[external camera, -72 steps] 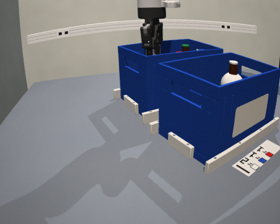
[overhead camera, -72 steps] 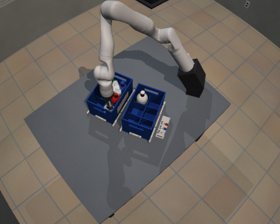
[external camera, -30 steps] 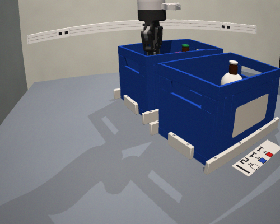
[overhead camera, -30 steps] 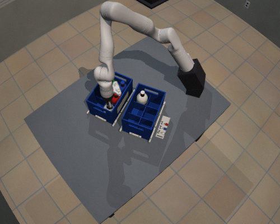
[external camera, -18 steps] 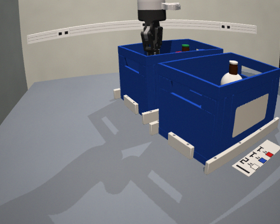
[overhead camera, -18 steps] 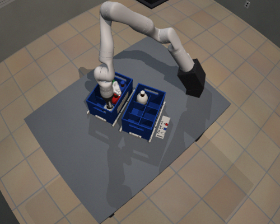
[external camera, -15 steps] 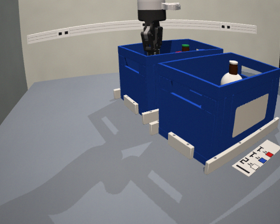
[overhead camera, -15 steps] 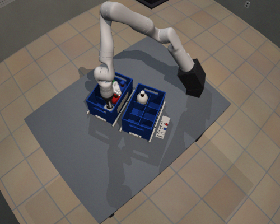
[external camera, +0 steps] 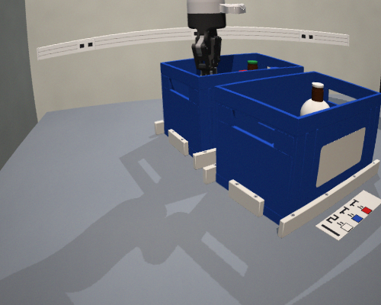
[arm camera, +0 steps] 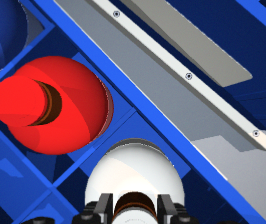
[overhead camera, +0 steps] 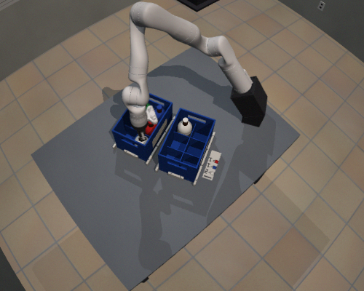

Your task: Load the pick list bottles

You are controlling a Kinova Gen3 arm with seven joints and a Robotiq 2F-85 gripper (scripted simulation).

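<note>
My gripper is now 80 mm past the red-label bottle, 70 mm above it and 30 mm to the left of it. Round my hand: white bottle: 210 mm behind, 80 mm to the left, 70 mm below; green-label bottle: 140 mm to the right, 140 mm behind, 70 mm below; blue-label bottle: 170 mm behind, 70 mm below, 60 mm to the right.
</note>
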